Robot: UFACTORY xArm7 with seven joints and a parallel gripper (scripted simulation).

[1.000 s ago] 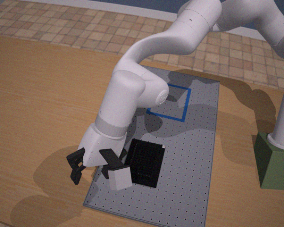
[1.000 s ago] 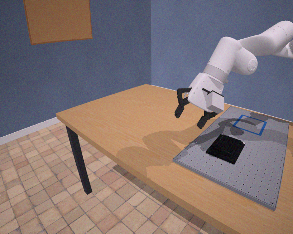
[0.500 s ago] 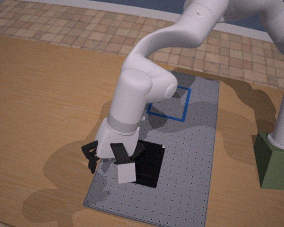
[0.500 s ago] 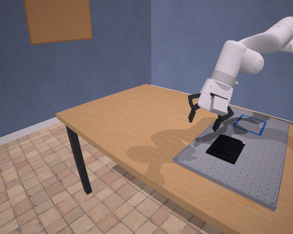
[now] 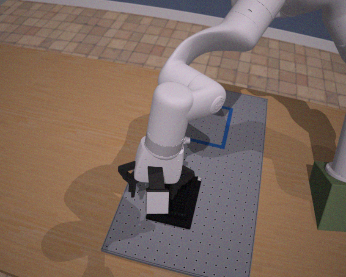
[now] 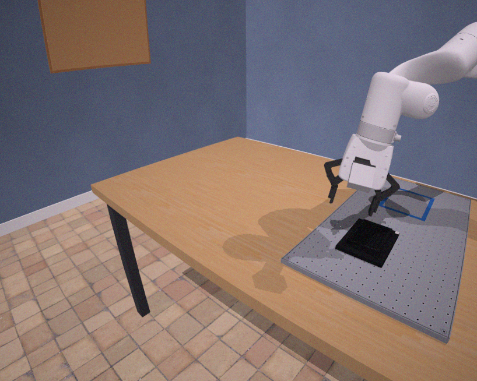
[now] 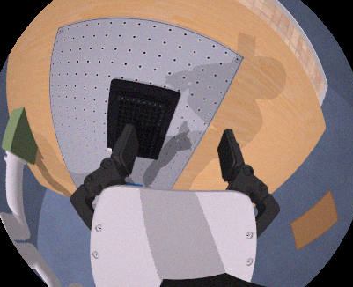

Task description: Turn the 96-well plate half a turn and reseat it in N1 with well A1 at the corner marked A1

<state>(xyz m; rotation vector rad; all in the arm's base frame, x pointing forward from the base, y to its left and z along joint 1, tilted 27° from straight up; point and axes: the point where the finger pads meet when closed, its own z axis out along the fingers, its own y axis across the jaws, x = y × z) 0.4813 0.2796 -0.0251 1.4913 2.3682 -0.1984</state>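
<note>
The black 96-well plate is 110 mm below my hand, 70 mm to the right of it and 40 mm behind it. From my hand the other things lie so: black plate nest N1: 120 mm below, 70 mm to the right, 40 mm behind; then small white A1 mark: 150 mm to the right, 120 mm below, 90 mm behind.
</note>
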